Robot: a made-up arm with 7 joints.
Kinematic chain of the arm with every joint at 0, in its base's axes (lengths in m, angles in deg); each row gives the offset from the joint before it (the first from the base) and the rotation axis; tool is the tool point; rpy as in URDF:
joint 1: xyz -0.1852 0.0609 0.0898 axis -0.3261 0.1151 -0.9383
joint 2: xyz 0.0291 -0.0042 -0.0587 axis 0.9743 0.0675 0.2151
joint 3: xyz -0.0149 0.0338 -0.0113 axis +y
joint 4: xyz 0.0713 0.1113 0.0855 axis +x
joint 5: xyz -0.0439 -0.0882 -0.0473 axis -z
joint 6: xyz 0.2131 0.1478 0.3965 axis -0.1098 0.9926 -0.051
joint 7: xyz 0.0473 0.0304 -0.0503 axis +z
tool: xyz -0.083 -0.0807 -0.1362 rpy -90 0 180
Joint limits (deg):
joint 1: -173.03..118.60
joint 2: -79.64..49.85
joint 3: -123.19..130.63
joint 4: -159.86..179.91
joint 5: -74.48..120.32
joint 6: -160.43..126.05
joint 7: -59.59..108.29
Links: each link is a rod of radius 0.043 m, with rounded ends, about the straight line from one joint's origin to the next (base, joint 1, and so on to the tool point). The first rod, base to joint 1, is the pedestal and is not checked.
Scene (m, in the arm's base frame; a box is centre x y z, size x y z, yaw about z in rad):
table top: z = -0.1
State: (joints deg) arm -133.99 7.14 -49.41 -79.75 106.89 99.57 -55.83
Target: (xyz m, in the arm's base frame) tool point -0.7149 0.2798 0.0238
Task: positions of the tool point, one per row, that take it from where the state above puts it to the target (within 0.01 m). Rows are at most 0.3 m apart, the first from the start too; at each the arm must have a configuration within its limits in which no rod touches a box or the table.
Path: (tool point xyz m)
1: -0.5719 -0.3763 0.2895
2: -0.7340 -0.1716 0.2095
3: -0.7797 0.0657 0.1163
4: -0.7149 0.2799 0.0238

